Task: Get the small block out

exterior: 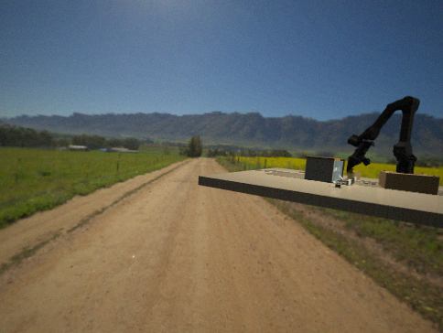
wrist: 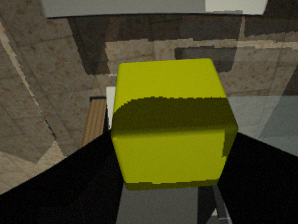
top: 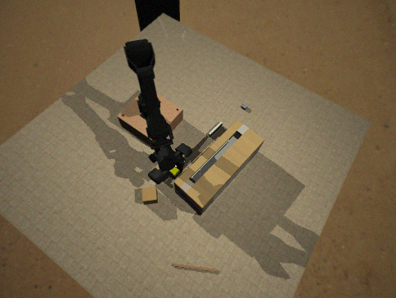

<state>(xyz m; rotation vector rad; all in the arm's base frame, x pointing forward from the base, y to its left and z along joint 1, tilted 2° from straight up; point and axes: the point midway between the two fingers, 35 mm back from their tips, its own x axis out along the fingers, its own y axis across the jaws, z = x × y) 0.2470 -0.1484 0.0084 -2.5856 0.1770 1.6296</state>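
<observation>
My gripper tip is 120 mm to the left of the tan cube, 40 mm past it and 30 mm above it. From my gripper tip the other things lie so: thin wooden stick (250 mm ahead, 230 mm to the right, 50 mm below); then clear-fronted wooden box (140 mm to the left, 80 mm ahead, 10 mm above); then yellow block (10 mm behind, 10 mm above).
</observation>
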